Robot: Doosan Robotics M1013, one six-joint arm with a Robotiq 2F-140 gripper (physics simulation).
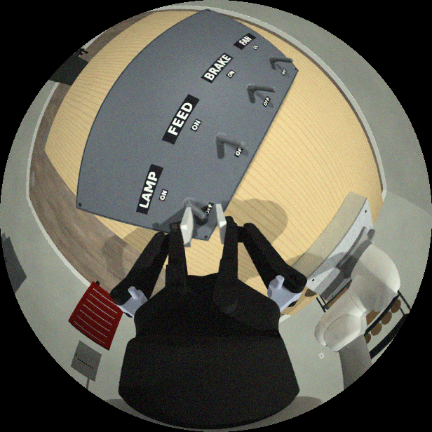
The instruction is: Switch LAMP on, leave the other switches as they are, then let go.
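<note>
The grey switch panel (130,100) lies on a wooden table. The LAMP lever (198,211) is at its lower corner, leaning toward its OFF label (208,209), which the right finger partly crowds. The LAMP nameplate (150,189) and its ON label (163,195) lie to the left. My gripper (203,213) is partly closed, its two pale pads standing apart on either side of the LAMP lever; a gap shows between them, and I see no clear grip on it. The FEED lever (232,142), BRAKE lever (261,90) and FAN lever (281,62) lean toward their OFF labels.
The wooden table (320,145) extends beyond the panel. A pale block-like fixture with a metal plate (357,222) stands at the right, beside a white robot arm (375,272). A red slotted object (96,315) and a grey box (86,360) are at the lower left.
</note>
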